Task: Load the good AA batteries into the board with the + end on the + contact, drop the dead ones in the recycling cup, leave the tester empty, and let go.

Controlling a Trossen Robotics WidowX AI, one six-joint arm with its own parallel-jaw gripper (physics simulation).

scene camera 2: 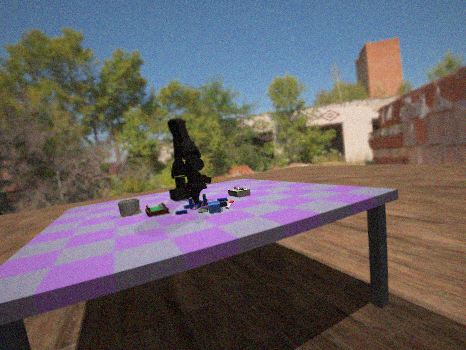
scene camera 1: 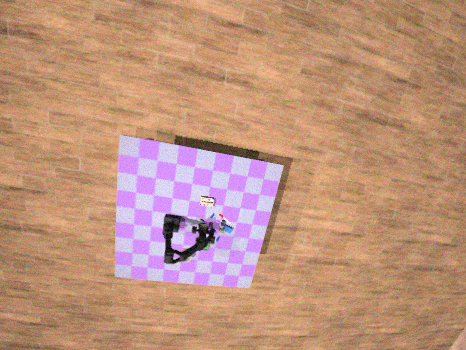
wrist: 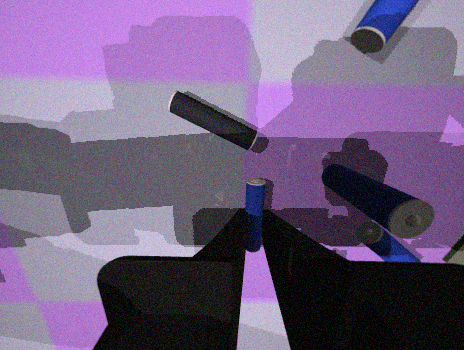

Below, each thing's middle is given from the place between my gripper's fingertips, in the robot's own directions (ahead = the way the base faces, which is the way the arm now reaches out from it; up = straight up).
Scene:
Right now my hand is 20 mm past the black battery (wrist: 180,104) and 60 mm to the right of it.

